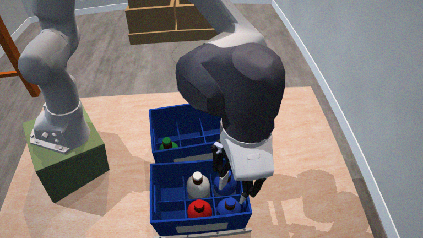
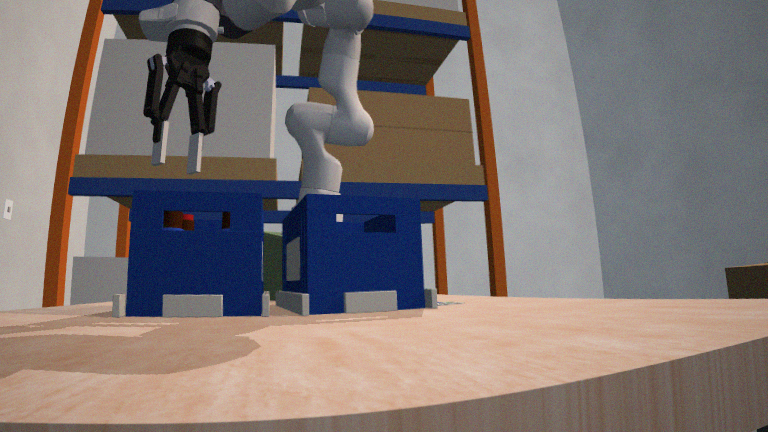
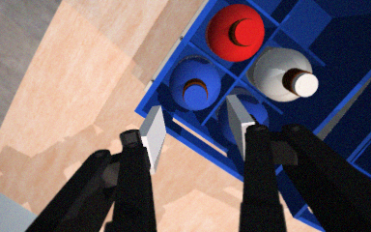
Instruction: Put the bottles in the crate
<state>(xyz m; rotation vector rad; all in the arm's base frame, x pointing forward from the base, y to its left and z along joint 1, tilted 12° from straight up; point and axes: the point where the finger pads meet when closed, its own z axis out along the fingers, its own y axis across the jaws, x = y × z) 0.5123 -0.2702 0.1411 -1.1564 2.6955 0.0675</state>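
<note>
The red bottle is 90 mm behind my hand and 160 mm below it. Also, from my hand: green-labelled bottle 180 mm behind, 220 mm to the left, 160 mm below; blue bottle 90 mm to the left, 160 mm below; white bottle 90 mm behind, 90 mm to the left, 160 mm below.
</note>
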